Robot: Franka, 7 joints.
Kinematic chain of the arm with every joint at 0, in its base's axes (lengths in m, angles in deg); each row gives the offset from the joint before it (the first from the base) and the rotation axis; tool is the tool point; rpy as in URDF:
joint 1: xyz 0 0 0.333 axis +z
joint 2: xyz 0 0 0 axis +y
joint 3: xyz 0 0 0.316 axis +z
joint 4: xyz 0.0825 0 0 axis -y
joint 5: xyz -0.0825 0 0.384 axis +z
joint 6: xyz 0 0 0 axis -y
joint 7: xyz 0.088 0 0 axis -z
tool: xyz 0 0 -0.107 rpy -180 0 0
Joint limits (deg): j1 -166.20..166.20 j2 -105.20..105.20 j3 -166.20..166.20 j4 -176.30..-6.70 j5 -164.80..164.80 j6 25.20..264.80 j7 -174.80..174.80
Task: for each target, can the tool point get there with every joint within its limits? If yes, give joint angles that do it. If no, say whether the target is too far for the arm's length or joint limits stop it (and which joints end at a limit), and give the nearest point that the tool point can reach.
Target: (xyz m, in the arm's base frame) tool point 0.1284 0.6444 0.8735
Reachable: yes | joints -78.81 -58.13 69.11 -35.63 -132.43 117.63 60.24
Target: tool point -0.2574 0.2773 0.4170
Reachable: yes | joints 49.79 -37.79 61.27 -132.75 49.03 57.45 -119.56
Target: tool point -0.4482 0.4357 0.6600
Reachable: yes | joints -120.89 -27.81 -88.97 -101.24 -13.57 166.84 88.88
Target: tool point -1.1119 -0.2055 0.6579
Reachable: no: too far | nearest point -0.8108 -0.1499 0.5699 | short by 0.319 m
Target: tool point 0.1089 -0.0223 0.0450
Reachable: yes | joints -130.07 80.10 43.31 -163.32 -77.59 80.46 -11.70
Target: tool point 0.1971 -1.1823 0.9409
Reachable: no: too far | nearest point 0.1258 -0.7547 0.7210 | short by 0.486 m
